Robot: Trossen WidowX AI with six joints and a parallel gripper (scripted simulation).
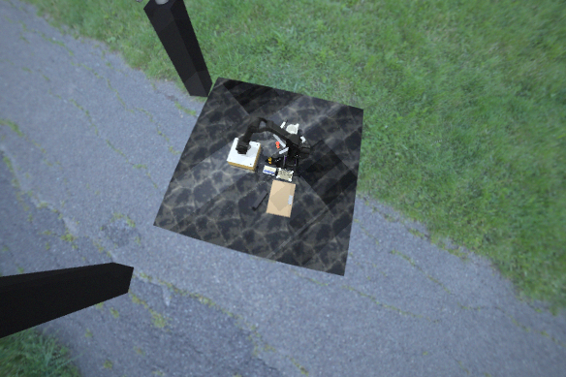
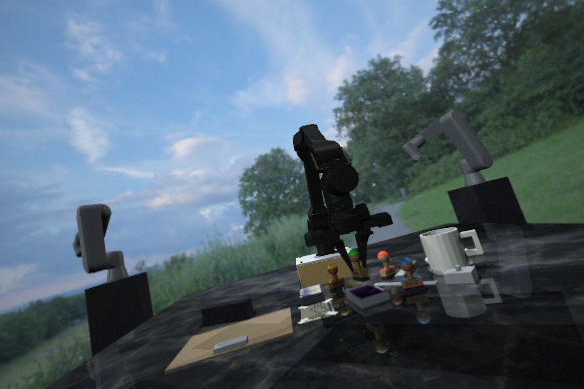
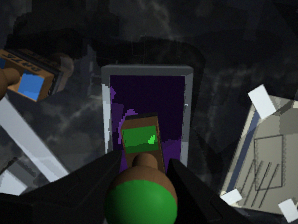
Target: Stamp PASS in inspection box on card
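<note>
Now: gripper tip 60 mm above the purple ink pad. The rest, counted from my gripper tip: pale card 30 mm behind, 110 mm to the right, 60 mm below; blue-knobbed stamp 30 mm ahead, 90 mm to the left, 40 mm below; green-knobbed stamp right at my gripper tip.
</note>
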